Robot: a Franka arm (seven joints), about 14 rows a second.
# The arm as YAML. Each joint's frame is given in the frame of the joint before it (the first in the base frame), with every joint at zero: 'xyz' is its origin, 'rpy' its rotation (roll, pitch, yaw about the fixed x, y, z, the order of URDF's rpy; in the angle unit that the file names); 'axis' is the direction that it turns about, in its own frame. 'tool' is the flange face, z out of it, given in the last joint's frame.
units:
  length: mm
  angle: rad
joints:
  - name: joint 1
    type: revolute
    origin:
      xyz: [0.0, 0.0, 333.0]
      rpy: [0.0, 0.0, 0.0]
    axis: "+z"
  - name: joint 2
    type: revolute
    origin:
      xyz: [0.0, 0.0, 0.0]
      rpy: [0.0, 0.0, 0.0]
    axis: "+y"
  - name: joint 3
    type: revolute
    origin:
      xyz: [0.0, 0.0, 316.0]
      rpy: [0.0, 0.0, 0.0]
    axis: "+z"
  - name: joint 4
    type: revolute
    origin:
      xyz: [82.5, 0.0, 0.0]
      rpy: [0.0, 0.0, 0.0]
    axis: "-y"
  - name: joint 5
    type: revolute
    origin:
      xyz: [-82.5, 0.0, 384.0]
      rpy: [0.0, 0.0, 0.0]
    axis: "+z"
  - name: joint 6
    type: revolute
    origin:
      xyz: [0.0, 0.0, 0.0]
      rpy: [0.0, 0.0, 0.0]
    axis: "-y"
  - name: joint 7
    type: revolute
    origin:
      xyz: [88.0, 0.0, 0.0]
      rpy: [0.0, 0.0, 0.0]
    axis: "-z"
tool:
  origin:
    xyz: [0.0, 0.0, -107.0]
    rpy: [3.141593, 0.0, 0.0]
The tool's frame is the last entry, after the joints.
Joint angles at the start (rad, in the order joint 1, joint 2, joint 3, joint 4, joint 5, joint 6, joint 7): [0.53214 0.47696 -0.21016 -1.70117 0.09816 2.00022 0.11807]
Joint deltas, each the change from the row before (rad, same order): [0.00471 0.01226 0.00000 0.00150 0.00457 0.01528 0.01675]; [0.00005 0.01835 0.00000 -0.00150 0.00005 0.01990 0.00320]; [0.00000 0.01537 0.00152 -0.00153 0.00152 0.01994 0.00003]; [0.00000 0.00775 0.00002 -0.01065 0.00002 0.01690 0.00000]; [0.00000 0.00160 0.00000 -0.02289 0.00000 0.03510 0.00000]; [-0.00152 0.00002 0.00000 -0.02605 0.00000 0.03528 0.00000]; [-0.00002 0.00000 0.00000 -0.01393 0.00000 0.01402 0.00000]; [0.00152 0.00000 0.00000 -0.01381 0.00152 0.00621 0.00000]
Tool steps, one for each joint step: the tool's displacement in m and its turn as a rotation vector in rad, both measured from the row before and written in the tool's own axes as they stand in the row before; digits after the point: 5 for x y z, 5 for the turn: [0.00228 -0.00373 0.00572 0.00111 0.00484 0.01422]; [0.00307 -0.00038 0.01066 -0.00434 0.00121 0.00374]; [0.00252 -0.00127 0.00889 -0.00145 0.00359 -0.00025]; [-0.00003 0.00057 0.00842 -0.00252 -0.00087 0.00110]; [-0.00109 0.00139 0.00847 -0.00007 0.01090 0.00209]; [-0.00195 0.00267 0.00880 0.00008 0.00939 0.00381]; [-0.00181 0.00102 0.00507 -0.00076 0.00027 0.00123]; [-0.00289 0.00011 0.00565 -0.00079 -0.00745 0.00054]
